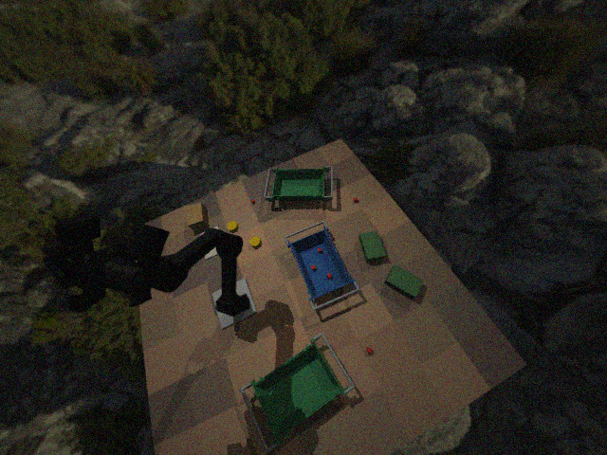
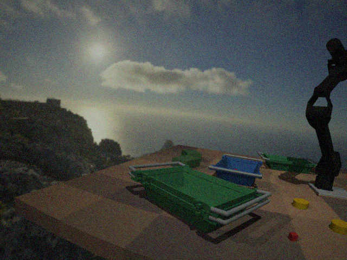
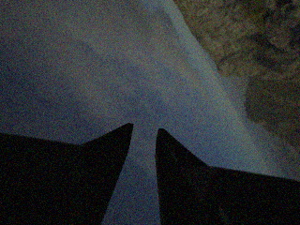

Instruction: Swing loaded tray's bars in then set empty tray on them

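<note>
Now: gripper tip 55 cm short of the red block, 1 cm to the right of it and 59 cm above it. From my gripper tip the other things lie so: white plate (8 cm ahead, 26 cm to the left, 60 cm below); then green tray (28 cm ahead, 43 cm to the right, 56 cm below); then tan box (5 cm ahead, 43 cm to the left, 57 cm below).
</note>
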